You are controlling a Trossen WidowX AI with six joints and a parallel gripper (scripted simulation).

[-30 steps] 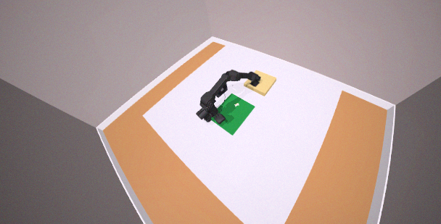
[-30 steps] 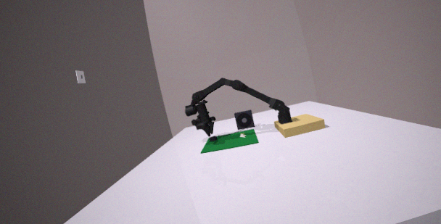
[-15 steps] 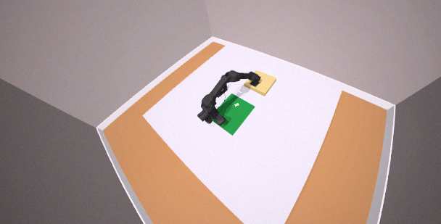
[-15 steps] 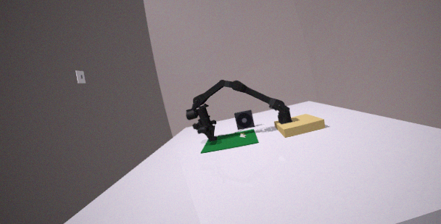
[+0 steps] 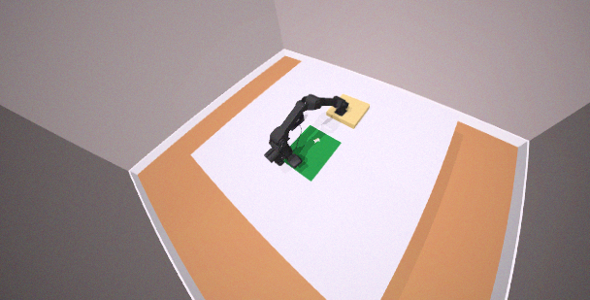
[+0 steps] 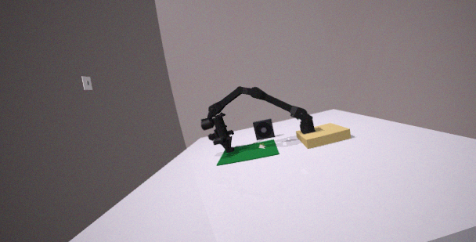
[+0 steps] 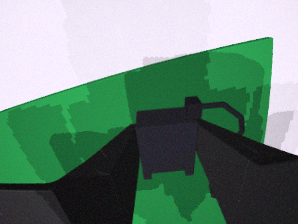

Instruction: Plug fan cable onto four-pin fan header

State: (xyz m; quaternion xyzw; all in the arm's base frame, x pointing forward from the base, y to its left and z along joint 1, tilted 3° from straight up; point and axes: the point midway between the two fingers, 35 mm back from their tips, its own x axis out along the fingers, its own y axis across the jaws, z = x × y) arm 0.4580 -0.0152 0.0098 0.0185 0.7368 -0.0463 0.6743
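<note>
My gripper tip is 12 cm past the green board, 4 cm to the right of it and 2 cm above it. From my gripper tip the other things lie so: black fan 21 cm behind, 15 cm to the right, 5 cm above; white four-pin fan header 20 cm behind, 3 cm to the left, 1 cm below; black fan plug 1 cm behind.
</note>
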